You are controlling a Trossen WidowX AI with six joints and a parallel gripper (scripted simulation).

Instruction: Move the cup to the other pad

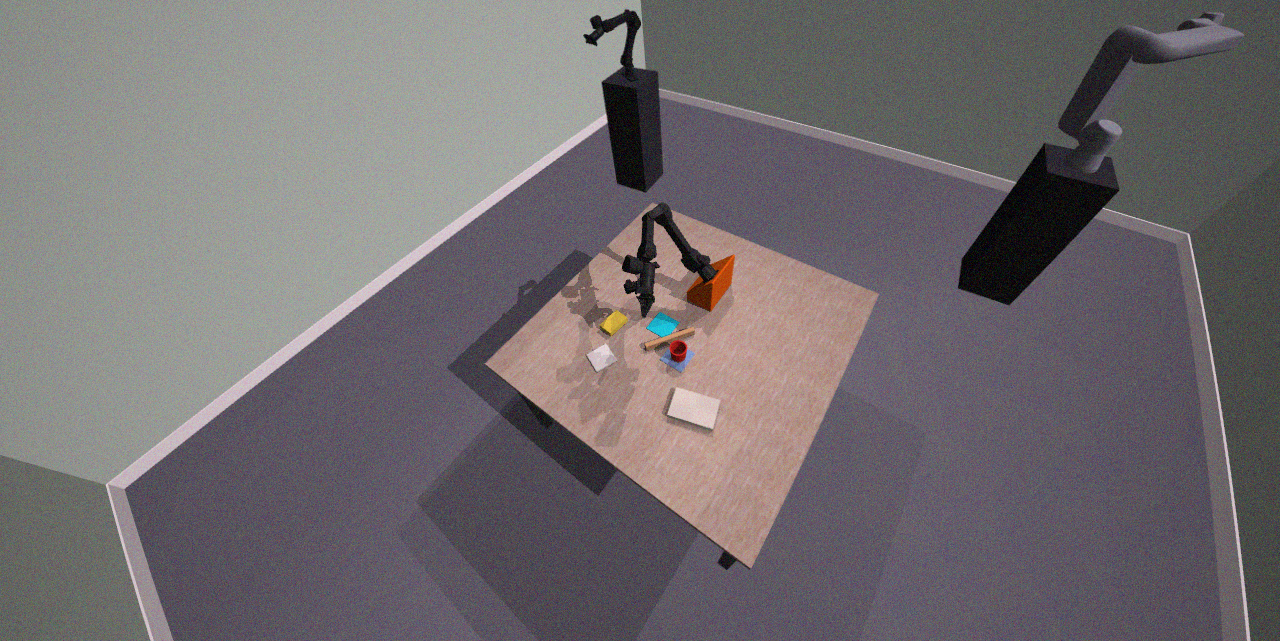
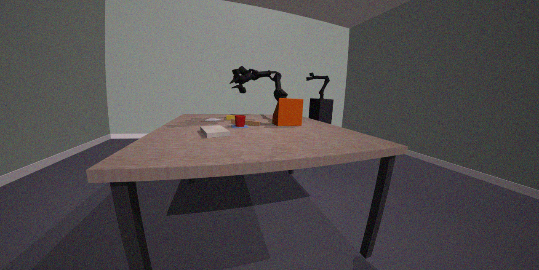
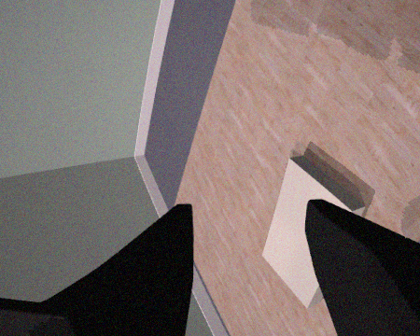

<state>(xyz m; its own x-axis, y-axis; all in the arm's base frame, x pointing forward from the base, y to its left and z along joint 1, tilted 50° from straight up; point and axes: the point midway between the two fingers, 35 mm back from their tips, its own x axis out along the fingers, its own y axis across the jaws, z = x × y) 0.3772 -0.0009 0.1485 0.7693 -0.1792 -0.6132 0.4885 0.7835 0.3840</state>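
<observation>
Right now my gripper tip is 240 mm above the red cup, 120 mm to the right of it and 50 mm past it. From my gripper tip the other things lie so: wooden stick (270 mm below, 100 mm behind, 50 mm to the left); green marble (260 mm below, 130 mm to the left, 60 mm behind); blue marble (260 mm below, 120 mm to the left, 50 mm behind).
</observation>
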